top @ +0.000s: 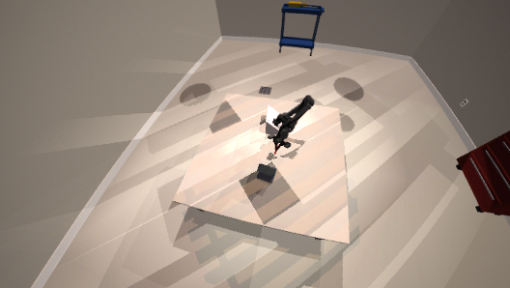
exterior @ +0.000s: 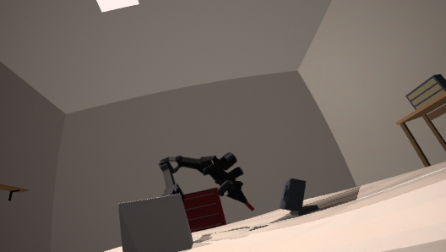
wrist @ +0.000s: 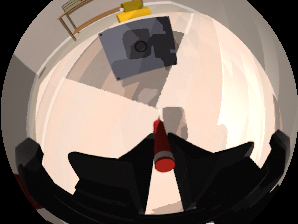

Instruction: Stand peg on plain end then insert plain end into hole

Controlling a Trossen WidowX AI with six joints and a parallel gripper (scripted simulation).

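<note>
Now: the grey-blue sloped panel 17 cm ahead of my gripper tip, 4 cm to the right of it and 3 cm below it. Also, from my gripper tip: red peg (1 cm behind, 1 cm above).
</note>
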